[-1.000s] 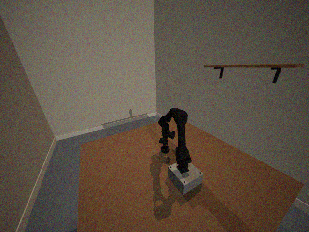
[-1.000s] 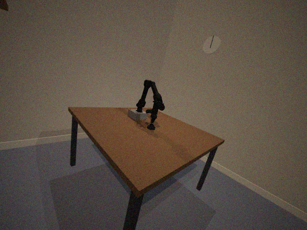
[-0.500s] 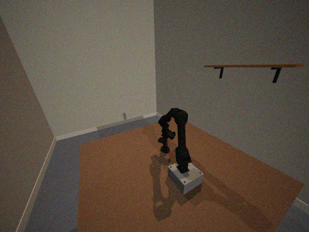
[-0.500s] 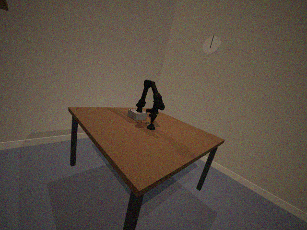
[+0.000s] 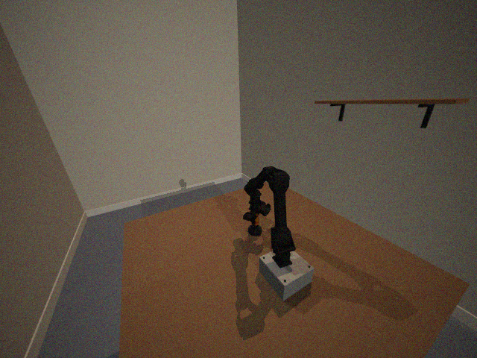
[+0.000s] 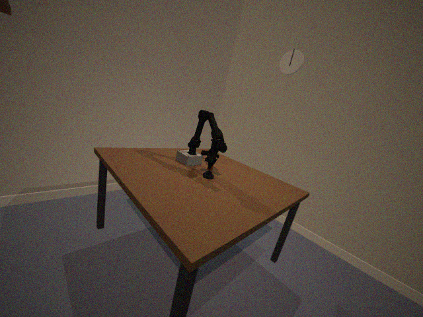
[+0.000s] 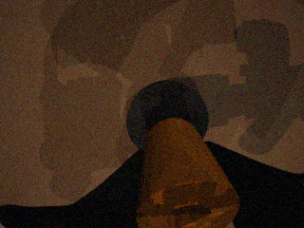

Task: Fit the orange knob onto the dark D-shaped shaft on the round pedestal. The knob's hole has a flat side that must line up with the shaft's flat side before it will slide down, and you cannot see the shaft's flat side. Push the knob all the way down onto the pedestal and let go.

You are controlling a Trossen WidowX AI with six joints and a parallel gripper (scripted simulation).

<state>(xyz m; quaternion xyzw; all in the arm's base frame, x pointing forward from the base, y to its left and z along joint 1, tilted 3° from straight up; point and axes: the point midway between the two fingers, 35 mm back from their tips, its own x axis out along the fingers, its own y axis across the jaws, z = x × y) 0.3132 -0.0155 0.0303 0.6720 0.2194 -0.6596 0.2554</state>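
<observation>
Right now the orange knob is 2 cm above my gripper tip. The rest, counted from my gripper tip: round pedestal 4 cm below.
</observation>
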